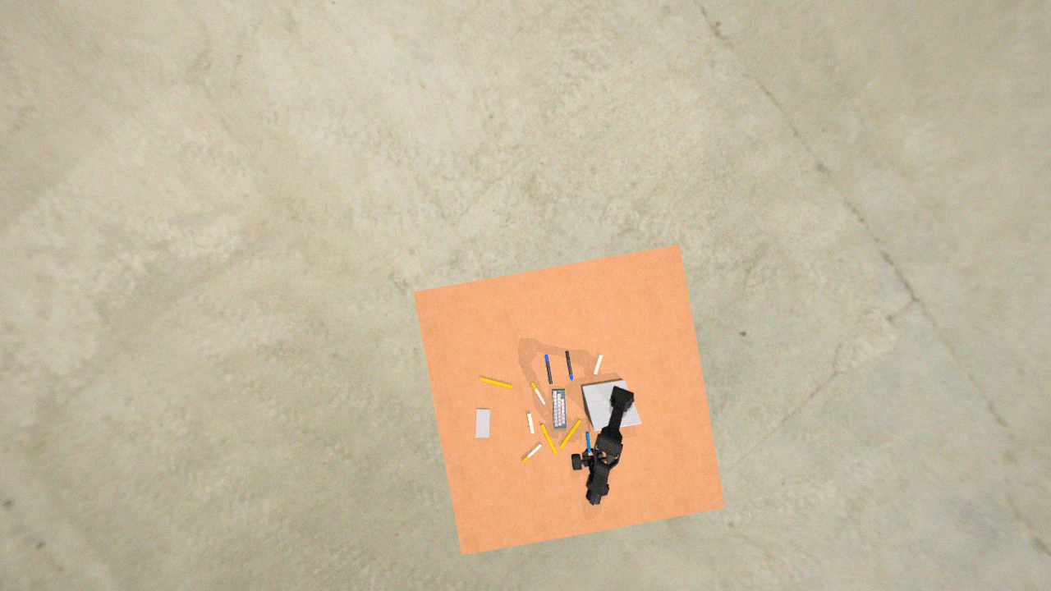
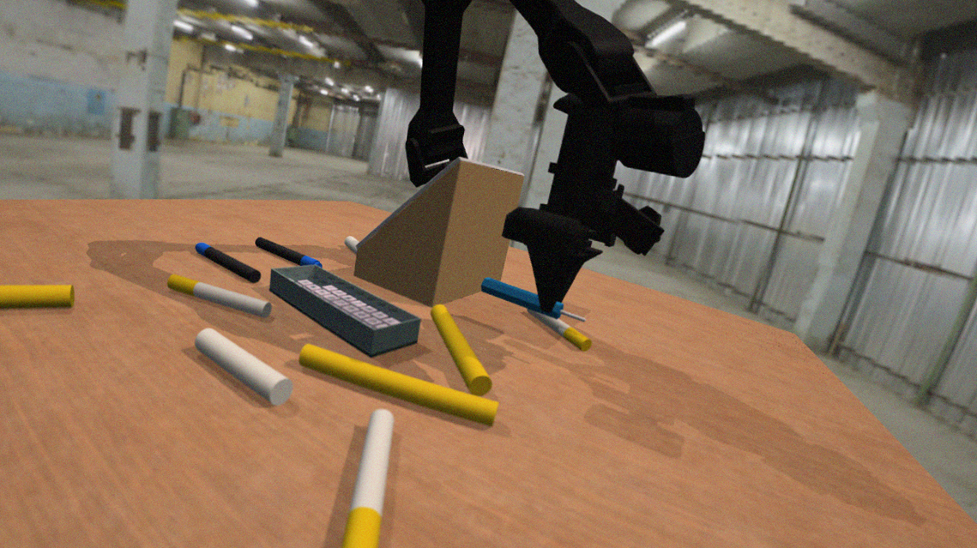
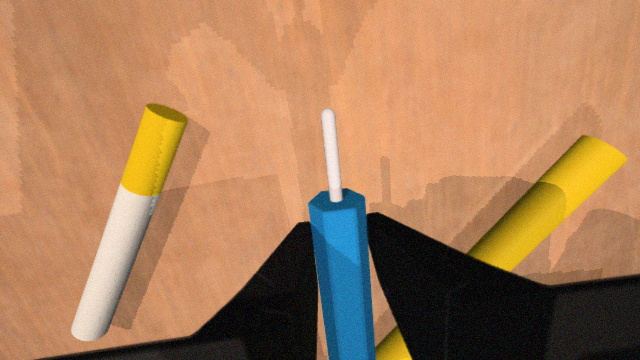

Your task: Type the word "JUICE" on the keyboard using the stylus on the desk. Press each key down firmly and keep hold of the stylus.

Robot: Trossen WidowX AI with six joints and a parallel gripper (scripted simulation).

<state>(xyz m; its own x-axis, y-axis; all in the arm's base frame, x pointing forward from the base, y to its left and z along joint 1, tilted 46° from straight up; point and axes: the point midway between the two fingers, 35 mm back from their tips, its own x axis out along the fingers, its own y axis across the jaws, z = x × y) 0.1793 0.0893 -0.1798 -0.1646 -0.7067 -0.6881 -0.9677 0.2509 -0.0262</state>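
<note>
Right now my gripper tip is 6 cm short of the yellow cylinder, 7 cm to the left of it and 4 cm above it. Round my gripper tip: blue stylus right at my gripper tip.
</note>
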